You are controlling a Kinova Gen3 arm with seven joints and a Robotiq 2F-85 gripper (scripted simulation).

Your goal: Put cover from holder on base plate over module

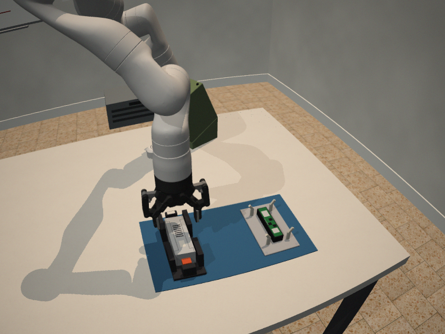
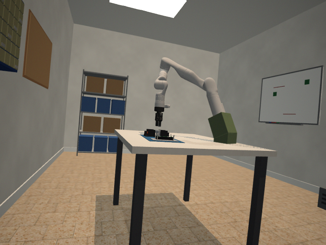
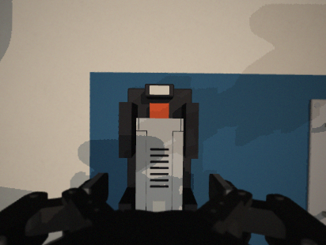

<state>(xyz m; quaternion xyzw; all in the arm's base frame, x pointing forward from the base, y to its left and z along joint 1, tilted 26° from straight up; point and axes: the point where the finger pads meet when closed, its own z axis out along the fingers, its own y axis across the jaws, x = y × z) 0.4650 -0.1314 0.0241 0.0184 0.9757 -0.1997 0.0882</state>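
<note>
My hand is 6 cm above the grey cover and 1 cm short of it.
</note>
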